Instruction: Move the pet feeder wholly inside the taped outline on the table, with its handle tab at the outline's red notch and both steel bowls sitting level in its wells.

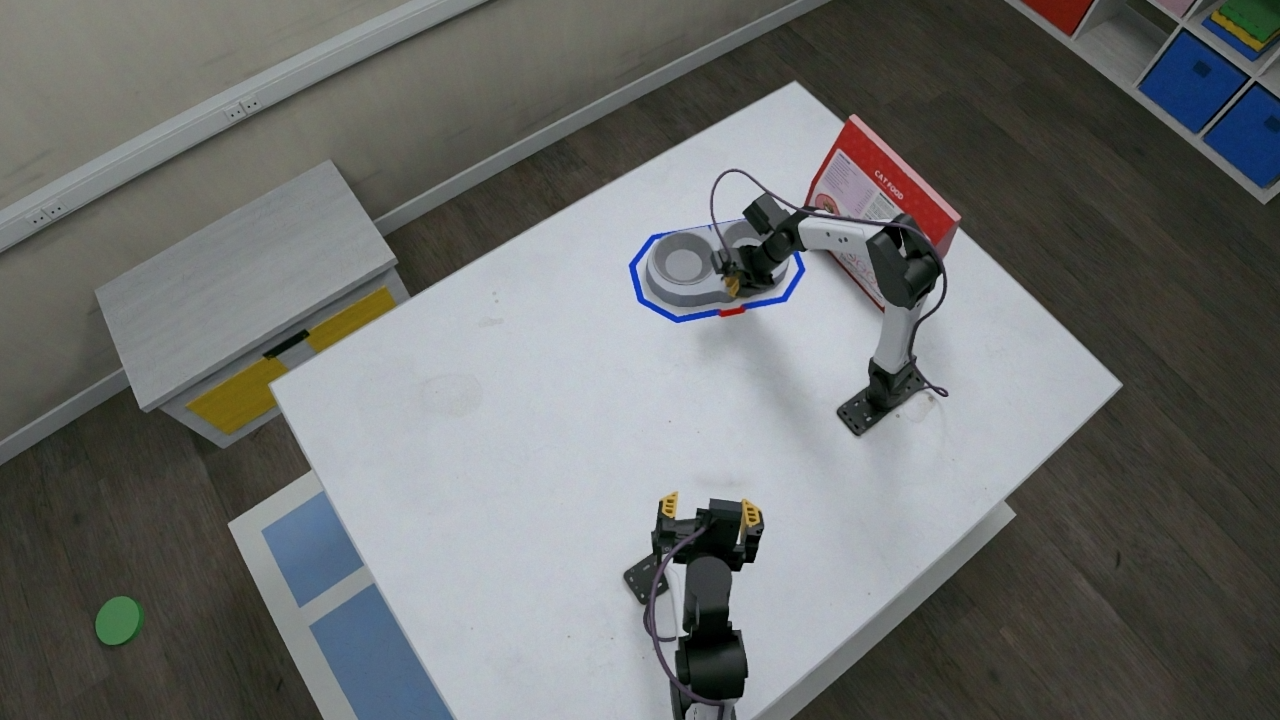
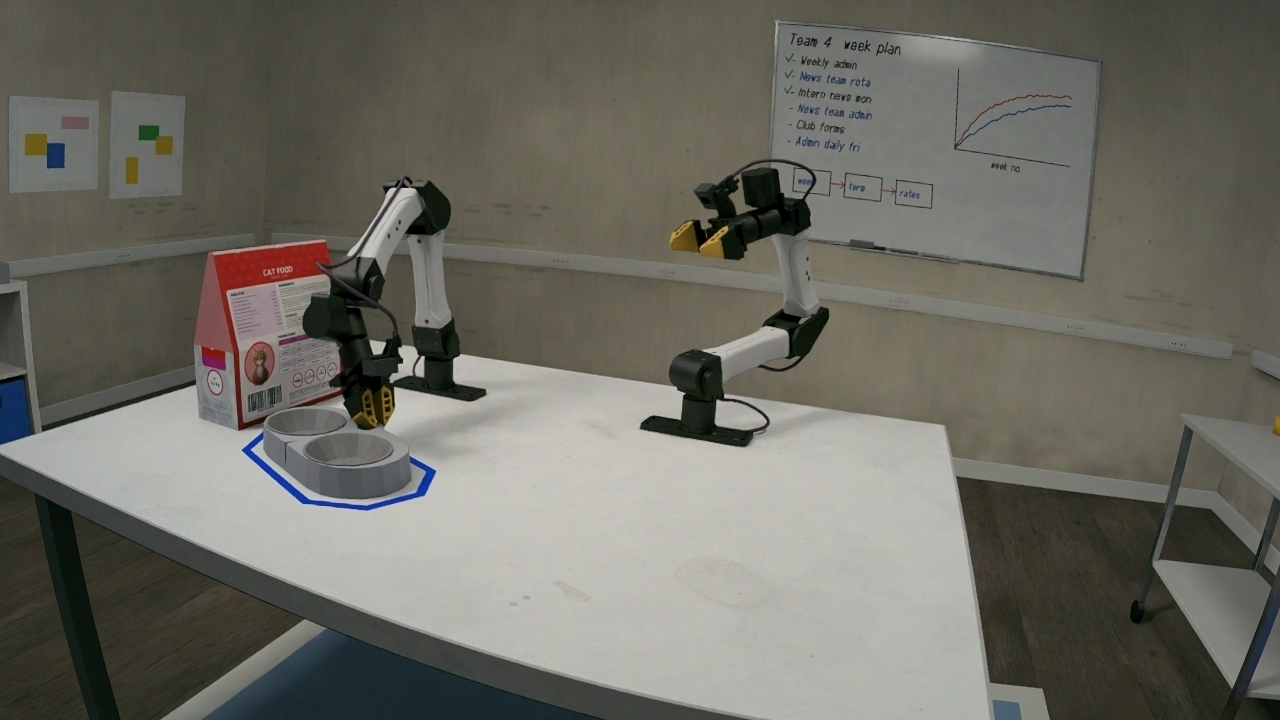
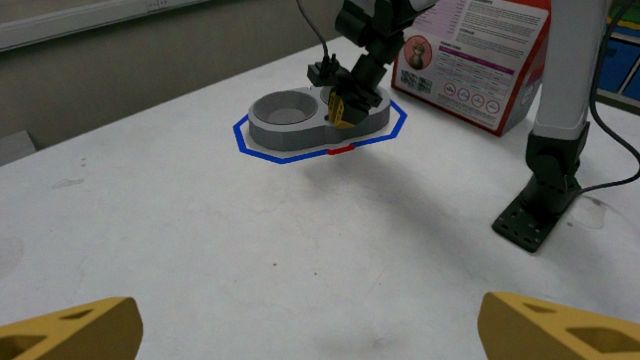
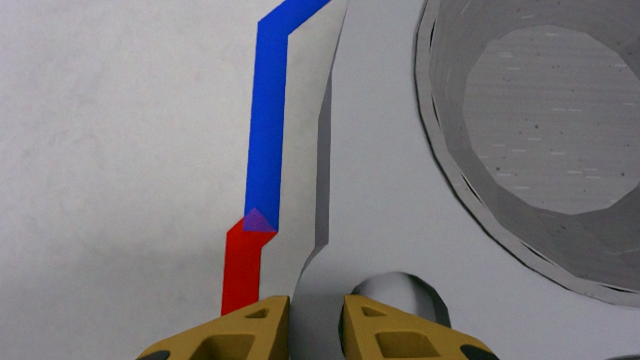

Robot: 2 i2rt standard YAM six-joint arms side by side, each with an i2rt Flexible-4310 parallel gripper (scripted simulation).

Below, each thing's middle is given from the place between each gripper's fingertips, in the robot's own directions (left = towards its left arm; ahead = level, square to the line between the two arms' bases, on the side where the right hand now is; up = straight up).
Now: right hand point(image 2: 378, 428) 7 cm short of the grey pet feeder point(image 2: 392, 474), 3 cm to the left of it and 4 cm above it. From my right hand the other things lie so: blue taped outline point(image 1: 632, 266): 8 cm ahead, 3 cm to the right, 5 cm below; cat food box point(image 2: 252, 357): 9 cm behind, 32 cm to the right, 10 cm above.
My left gripper point(image 2: 685, 248) is now 44 cm short of the grey pet feeder, 43 cm to the left of it and 32 cm above it. The rest, counted from my left hand: blue taped outline 44 cm ahead, 43 cm to the right, 33 cm below; cat food box 72 cm to the right, 28 cm ahead, 19 cm below.
